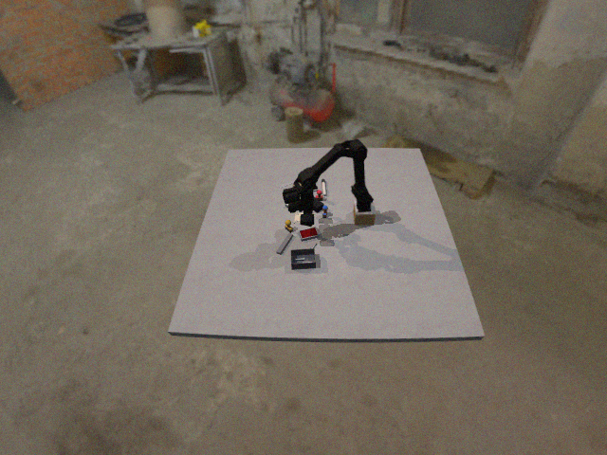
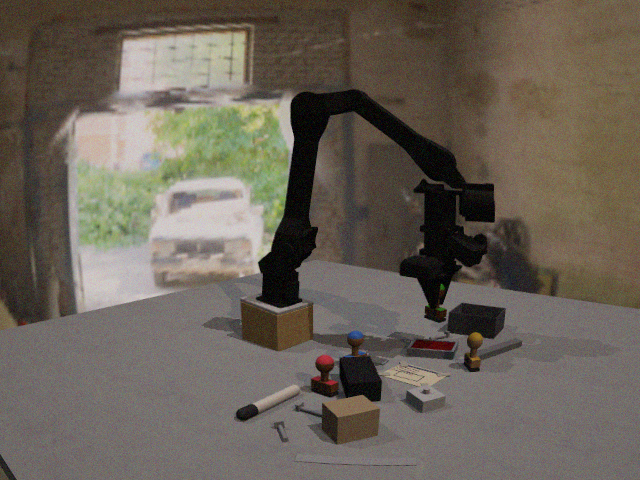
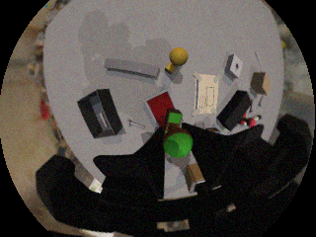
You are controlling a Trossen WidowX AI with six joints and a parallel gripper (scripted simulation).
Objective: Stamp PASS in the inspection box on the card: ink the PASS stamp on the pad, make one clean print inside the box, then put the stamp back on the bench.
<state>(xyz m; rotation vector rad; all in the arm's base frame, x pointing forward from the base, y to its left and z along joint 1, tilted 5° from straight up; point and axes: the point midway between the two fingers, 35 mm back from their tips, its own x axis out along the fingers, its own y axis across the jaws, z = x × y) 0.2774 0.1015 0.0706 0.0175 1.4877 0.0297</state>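
My gripper tip is now 2 cm short of the cream card, 11 cm to the left of it and 10 cm above it. The rest, counted from my gripper tip: red ink pad: 1 cm to the left, 9 cm below; green-knobbed stamp: right at my gripper tip; yellow-knobbed stamp: 10 cm ahead, 3 cm to the right, 7 cm below.
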